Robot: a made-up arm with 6 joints.
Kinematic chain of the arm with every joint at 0, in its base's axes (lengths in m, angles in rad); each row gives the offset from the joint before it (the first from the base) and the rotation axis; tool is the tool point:
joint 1: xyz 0 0 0.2 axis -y
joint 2: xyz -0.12 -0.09 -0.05 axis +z
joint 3: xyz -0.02 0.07 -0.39 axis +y
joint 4: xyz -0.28 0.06 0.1 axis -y
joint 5: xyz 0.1 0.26 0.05 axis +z
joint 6: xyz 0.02 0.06 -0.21 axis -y
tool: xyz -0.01 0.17 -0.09
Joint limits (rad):
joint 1: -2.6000..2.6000
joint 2: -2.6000..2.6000
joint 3: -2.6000..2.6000
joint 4: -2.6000..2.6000
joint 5: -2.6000..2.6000
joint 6: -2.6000..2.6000
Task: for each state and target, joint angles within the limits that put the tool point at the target. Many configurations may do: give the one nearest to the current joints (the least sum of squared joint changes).
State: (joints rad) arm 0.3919 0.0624 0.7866 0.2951 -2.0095 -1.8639
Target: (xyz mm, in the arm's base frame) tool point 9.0 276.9 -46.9
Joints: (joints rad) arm 0.2414 0.1846 0.5065 0.7686 -1.9999 -1.9731
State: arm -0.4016 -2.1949 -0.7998 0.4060 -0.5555 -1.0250
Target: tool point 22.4 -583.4 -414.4
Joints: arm -0.4090 -2.5369 -0.8650 0.2357 -0.4254 -0.9999
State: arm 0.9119 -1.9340 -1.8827 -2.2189 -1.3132 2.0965
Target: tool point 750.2 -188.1 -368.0
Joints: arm 0.7966 -1.6290 -1.4672 -1.8756 -1.7918 2.2082
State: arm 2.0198 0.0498 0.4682 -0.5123 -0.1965 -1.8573
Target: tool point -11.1 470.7 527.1
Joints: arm 2.4086 -0.8832 0.9233 -0.4710 -0.0822 -1.9651
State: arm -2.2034 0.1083 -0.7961 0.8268 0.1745 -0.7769
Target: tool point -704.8 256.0 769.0
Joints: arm -1.5649 0.6865 -0.7338 0.4232 0.5622 -0.8823
